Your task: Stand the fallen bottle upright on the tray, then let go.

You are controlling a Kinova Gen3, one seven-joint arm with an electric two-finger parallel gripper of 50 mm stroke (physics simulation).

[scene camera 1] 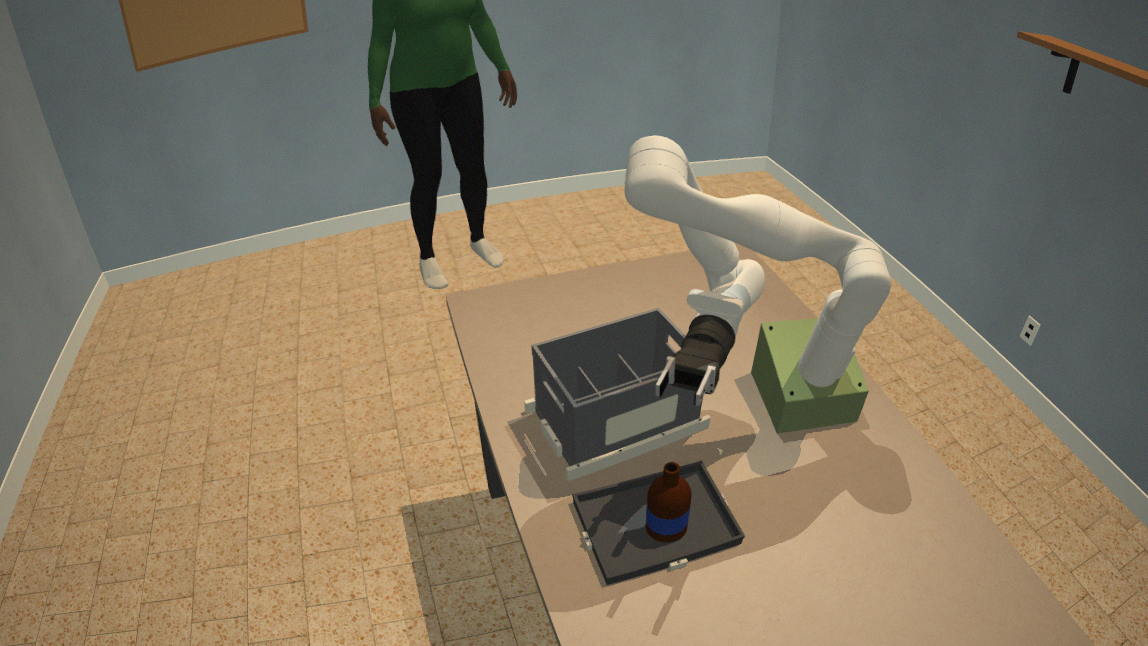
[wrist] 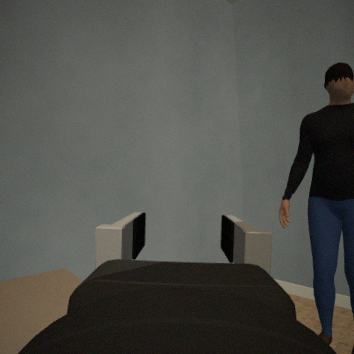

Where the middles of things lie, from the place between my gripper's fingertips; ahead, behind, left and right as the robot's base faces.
Right now the brown bottle (scene camera 1: pixel 669 496) is 240 mm below my hand and 10 mm behind it.
